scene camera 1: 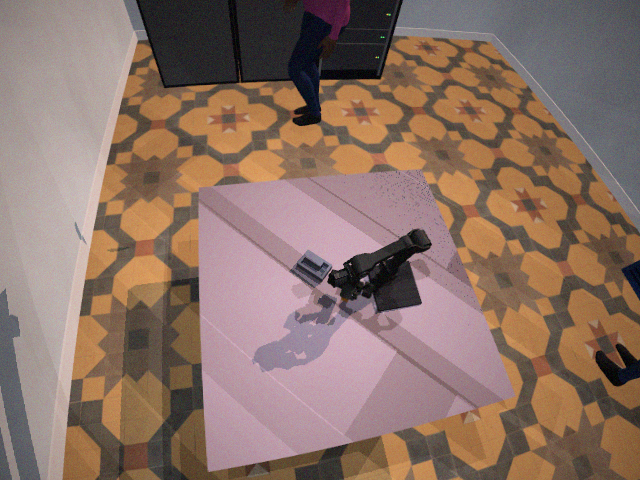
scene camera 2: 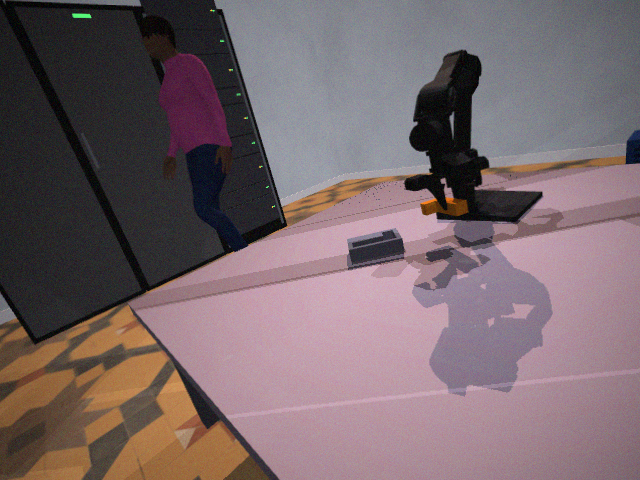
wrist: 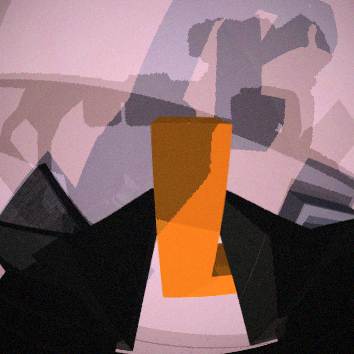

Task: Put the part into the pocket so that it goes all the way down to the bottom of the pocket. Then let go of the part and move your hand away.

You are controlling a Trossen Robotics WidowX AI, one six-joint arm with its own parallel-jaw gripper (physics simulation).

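Places are measured from the arm's base along level axes (x left, y down, z back), in metres.
Pixels of known places: gripper, between the fingertips: (scene camera 2: 452, 208) (wrist: 186, 195); arm's base, origin of its link: (scene camera 1: 384, 275).
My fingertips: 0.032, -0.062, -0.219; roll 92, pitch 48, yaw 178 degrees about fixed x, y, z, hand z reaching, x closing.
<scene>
For each thing: its top centre in the pictures, then the offset to it from my fingertips, as dx, dy, dz. Level surfaces: height alone.
- orange part, centre of its top: (wrist: 219, 244) (scene camera 2: 441, 199) -0.021, -0.023, -0.001
- grey block with the pocket, centre of its top: (wrist: 323, 241) (scene camera 2: 373, 238) (scene camera 1: 314, 263) -0.191, +0.050, -0.072
- pink table, height of its surface: dy +0.086
The orange part (scene camera 2: 429, 208) (wrist: 185, 200) is a long bar with a short foot at one end. My gripper (scene camera 2: 455, 206) (wrist: 186, 195) is shut on it and holds it above the table, beside the black base plate. In scene camera 1 the arm hides nearly all of the part. The grey block with the pocket (scene camera 1: 308, 276) (scene camera 2: 376, 253) (wrist: 325, 182) lies on the table, apart from the part and to the left of the gripper in both scene views. Its pocket opens upward as a narrow slot, wider at one end. In the wrist view the block shows partly at the right edge.
The black base plate (scene camera 1: 400, 297) (scene camera 2: 509, 204) (wrist: 40, 200) lies under the arm on the pink table (scene camera 1: 258, 413) (scene camera 2: 361, 387). Shadows of the arm fall across the table. A person in pink (scene camera 1: 307, 62) (scene camera 2: 193, 103) stands beyond the table, near dark cabinets (scene camera 1: 186, 41) (scene camera 2: 87, 129).
</scene>
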